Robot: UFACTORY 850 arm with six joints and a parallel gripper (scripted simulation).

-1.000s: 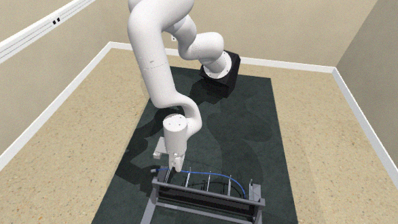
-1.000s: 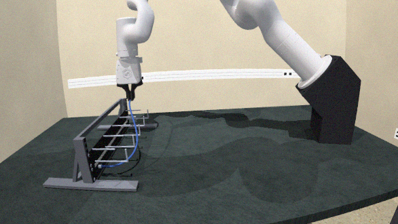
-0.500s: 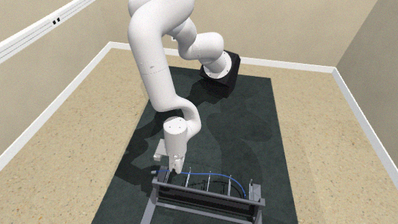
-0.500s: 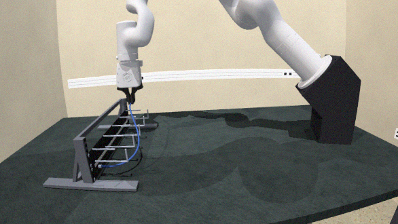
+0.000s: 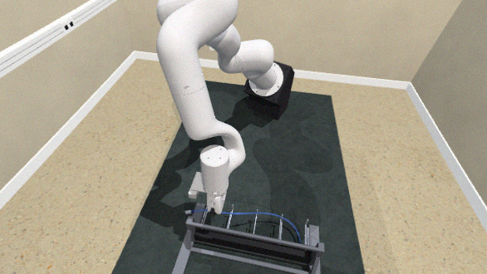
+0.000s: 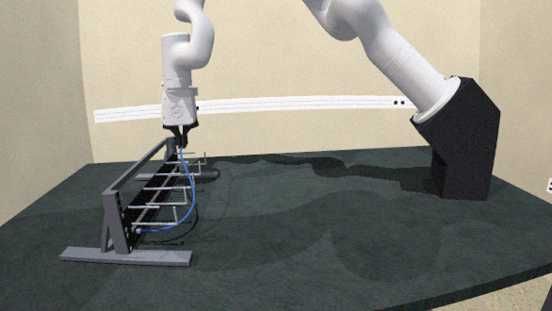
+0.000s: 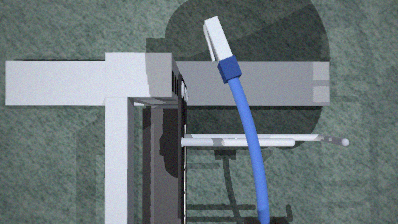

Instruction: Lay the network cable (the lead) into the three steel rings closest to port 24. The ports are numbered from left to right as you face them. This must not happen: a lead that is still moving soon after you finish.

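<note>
Right now the white plug is 20 mm behind my hand, 100 mm to the right of it and 20 mm below it. Round my hand: grey patch-panel rack: 110 mm ahead, 110 mm to the left, 80 mm below.
</note>
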